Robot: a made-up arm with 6 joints.
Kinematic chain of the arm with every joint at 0, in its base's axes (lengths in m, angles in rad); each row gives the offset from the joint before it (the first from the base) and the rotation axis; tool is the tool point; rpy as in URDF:
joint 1: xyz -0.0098 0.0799 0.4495 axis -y
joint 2: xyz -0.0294 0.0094 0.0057 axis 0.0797 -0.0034 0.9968
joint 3: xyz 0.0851 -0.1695 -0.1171 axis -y
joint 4: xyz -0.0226 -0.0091 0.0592 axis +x
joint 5: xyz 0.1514 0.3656 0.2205 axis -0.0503 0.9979 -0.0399
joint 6: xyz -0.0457 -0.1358 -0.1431 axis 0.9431 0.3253 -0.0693
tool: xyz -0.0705 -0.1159 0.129 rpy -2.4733 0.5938 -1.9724
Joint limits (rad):
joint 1: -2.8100..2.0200
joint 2: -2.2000..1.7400
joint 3: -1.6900..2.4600
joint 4: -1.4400..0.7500
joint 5: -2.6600..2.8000
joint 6: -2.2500..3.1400
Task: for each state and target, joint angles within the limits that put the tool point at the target. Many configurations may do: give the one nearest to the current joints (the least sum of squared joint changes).
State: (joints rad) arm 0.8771 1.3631 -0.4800 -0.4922 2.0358 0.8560
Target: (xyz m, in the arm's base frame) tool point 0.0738 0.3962 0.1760
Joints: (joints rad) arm 1.3759 1.6155 -1.0536 -1.1108 2.3649 0.5620
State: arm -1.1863 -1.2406 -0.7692 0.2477 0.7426 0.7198
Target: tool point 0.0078 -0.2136 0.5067
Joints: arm -1.1126 -1.1454 -1.0307 0.0945 0.4170 0.8274
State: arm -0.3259 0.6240 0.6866 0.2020 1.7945 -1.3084
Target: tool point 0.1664 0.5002 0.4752
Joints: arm -0.6071 0.5389 -0.1836 -0.4671 2.2320 -1.3847
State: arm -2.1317 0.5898 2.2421 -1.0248 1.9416 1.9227
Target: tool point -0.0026 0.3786 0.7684
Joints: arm -2.2922 0.5701 2.2777 -1.0879 2.1619 2.1315
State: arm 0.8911 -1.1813 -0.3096 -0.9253 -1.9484 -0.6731
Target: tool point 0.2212 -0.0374 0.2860
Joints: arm 0.8183 -0.9751 -0.7061 -0.9873 -1.6820 -0.8748
